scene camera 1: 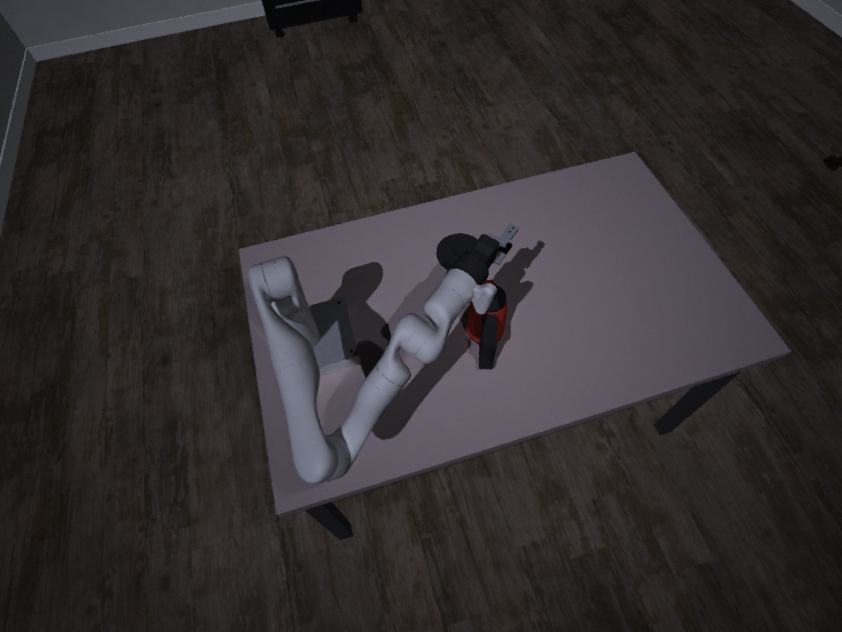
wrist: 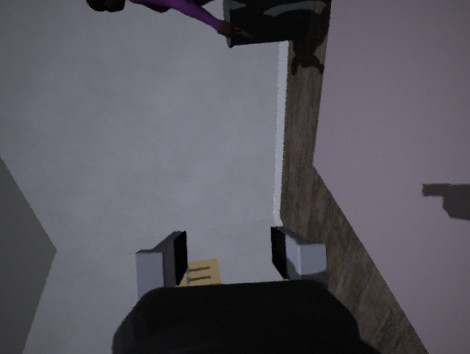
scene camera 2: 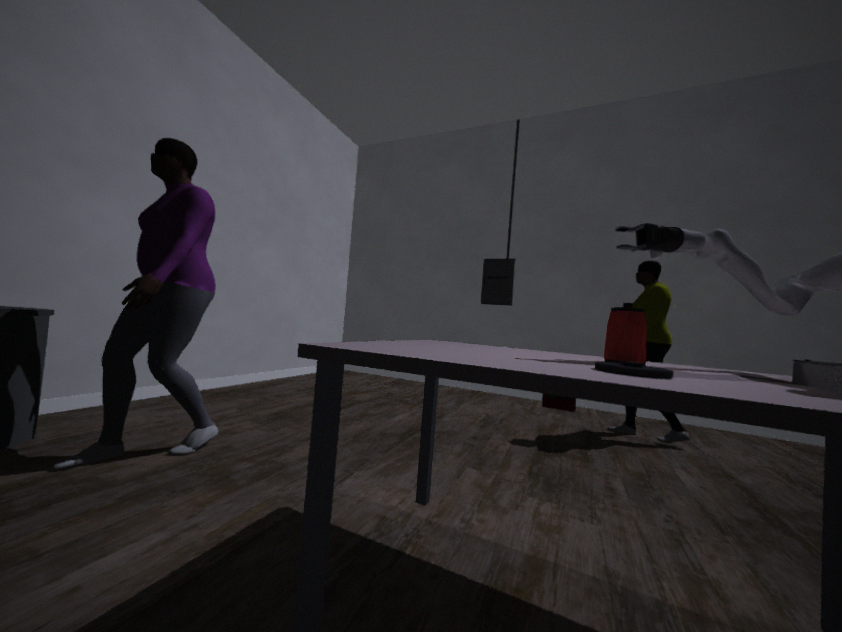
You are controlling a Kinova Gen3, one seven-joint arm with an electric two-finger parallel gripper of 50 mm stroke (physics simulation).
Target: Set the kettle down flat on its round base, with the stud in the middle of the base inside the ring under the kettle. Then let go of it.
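The red kettle (scene camera 1: 501, 326) (scene camera 2: 624, 338) with a black lid and handle stands upright on the table, partly hidden by the arm in scene camera 1. The black round base (scene camera 1: 451, 250) (scene camera 2: 658, 372) lies flat on the table beside the kettle, apart from it in scene camera 1, where the arm hides part of it. Its stud cannot be made out, and the ring under the kettle is hidden. My gripper (scene camera 1: 510, 244) (scene camera 2: 617, 238) (wrist: 229, 247) is open and empty. It points sideways, well above the table and higher than the kettle. The kettle and base do not show in the wrist view.
The arm's mounting plate (scene camera 1: 333, 333) is at the left end of the table (scene camera 1: 612, 306) (scene camera 2: 421, 353) (wrist: 390, 100). A person in purple (scene camera 2: 180, 238) (wrist: 185, 7) stands off the table near a dark bin (scene camera 2: 20, 367) (wrist: 270, 22). A person in yellow-green (scene camera 2: 656, 306) stands behind the table.
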